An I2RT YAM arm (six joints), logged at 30 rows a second.
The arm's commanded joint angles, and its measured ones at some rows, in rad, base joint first. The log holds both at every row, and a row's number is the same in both.
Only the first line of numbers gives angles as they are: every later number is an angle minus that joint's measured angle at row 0.
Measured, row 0: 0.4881 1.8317 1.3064 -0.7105 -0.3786 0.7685
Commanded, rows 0 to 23: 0.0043 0.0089 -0.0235 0.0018 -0.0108 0.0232; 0.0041 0.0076 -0.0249 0.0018 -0.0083 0.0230; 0.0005 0.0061 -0.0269 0.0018 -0.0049 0.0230; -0.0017 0.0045 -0.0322 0.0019 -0.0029 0.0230; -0.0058 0.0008 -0.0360 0.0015 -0.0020 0.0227; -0.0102 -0.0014 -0.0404 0.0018 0.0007 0.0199; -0.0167 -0.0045 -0.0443 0.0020 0.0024 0.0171; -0.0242 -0.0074 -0.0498 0.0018 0.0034 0.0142; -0.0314 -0.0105 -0.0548 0.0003 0.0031 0.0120; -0.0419 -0.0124 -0.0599 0.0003 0.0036 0.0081; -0.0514 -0.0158 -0.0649 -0.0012 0.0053 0.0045; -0.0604 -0.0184 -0.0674 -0.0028 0.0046 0.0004; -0.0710 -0.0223 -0.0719 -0.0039 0.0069 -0.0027; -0.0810 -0.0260 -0.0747 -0.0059 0.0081 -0.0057; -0.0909 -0.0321 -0.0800 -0.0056 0.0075 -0.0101; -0.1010 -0.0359 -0.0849 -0.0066 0.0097 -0.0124; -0.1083 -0.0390 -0.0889 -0.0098 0.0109 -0.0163; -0.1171 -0.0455 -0.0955 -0.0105 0.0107 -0.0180; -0.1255 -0.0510 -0.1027 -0.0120 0.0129 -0.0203; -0.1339 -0.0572 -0.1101 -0.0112 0.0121 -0.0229; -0.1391 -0.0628 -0.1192 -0.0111 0.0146 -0.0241; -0.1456 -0.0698 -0.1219 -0.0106 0.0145 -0.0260; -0.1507 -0.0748 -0.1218 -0.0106 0.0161 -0.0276; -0.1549 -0.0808 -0.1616 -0.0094 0.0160 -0.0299
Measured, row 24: -0.1476 -0.0355 -0.1210 0.0134 0.0019 -0.0088
